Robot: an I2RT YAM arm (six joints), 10 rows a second.
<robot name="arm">
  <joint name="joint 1" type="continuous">
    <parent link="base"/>
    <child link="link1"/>
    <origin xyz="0 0 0.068" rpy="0 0 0"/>
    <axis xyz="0 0 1"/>
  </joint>
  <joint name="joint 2" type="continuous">
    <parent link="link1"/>
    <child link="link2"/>
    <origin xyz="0.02 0.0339 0.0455" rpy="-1.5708 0 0"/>
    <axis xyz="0 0 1"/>
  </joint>
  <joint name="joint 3" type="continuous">
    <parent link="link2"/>
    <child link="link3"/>
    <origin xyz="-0.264 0 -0.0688" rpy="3.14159 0 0"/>
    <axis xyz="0 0 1"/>
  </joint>
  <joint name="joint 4" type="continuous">
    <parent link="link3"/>
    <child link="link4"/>
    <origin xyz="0.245 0.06 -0.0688" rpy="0 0 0"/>
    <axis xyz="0 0 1"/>
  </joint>
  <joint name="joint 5" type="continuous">
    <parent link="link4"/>
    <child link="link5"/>
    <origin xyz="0.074 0.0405 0.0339" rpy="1.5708 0 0"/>
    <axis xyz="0 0 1"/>
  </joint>
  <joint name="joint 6" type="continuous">
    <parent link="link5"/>
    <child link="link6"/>
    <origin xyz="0.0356 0 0.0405" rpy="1.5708 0 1.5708"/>
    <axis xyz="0 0 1"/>
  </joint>
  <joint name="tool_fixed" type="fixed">
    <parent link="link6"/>
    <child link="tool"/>
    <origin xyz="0 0 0" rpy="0 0 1.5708"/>
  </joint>
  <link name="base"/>
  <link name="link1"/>
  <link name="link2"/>
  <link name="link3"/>
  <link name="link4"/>
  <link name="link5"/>
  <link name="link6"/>
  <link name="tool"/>
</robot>
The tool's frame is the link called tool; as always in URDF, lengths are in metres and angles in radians. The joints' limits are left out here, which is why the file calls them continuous.
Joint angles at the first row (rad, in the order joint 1, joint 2, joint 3, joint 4, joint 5, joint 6):
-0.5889, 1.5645, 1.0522, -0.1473, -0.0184, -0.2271
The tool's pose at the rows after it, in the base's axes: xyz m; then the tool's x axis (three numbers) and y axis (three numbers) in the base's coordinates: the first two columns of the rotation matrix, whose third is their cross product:
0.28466 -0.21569 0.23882 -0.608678 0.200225 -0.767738 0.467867 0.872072 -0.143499
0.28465 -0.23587 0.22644 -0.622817 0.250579 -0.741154 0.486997 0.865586 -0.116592
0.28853 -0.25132 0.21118 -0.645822 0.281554 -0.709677 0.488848 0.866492 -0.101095
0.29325 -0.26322 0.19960 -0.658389 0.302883 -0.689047 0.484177 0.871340 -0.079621
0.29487 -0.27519 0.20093 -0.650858 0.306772 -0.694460 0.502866 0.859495 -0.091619
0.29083 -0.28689 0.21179 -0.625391 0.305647 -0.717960 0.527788 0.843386 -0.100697
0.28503 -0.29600 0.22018 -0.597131 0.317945 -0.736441 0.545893 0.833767 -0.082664
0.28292 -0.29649 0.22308 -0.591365 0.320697 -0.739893 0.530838 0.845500 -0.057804
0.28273 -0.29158 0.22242 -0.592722 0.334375 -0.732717 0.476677 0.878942 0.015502
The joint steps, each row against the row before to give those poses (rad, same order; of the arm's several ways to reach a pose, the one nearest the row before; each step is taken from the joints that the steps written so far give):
-0.0629, 0.0414, 0.0322, -0.0061, -0.0153, 0.0154
-0.0461, 0.0690, 0.0398, -0.0199, -0.0276, 0.0015
-0.0261, 0.0752, 0.0399, -0.0153, -0.0184, -0.0091
-0.0169, 0.0629, 0.0399, -0.0123, -0.0246, -0.0047
-0.0184, 0.0293, 0.0399, -0.0001, 0.0092, -0.0045
-0.0276, -0.0015, 0.0322, 0.0016, 0.0000, -0.0016
-0.0276, -0.0046, 0.0215, -0.0046, -0.0229, 0.0107
-0.0077, -0.0061, 0.0047, -0.0138, -0.0368, 0.0000
0.0000, -0.0046, 0.0001, -0.0367, -0.0919, 0.0046

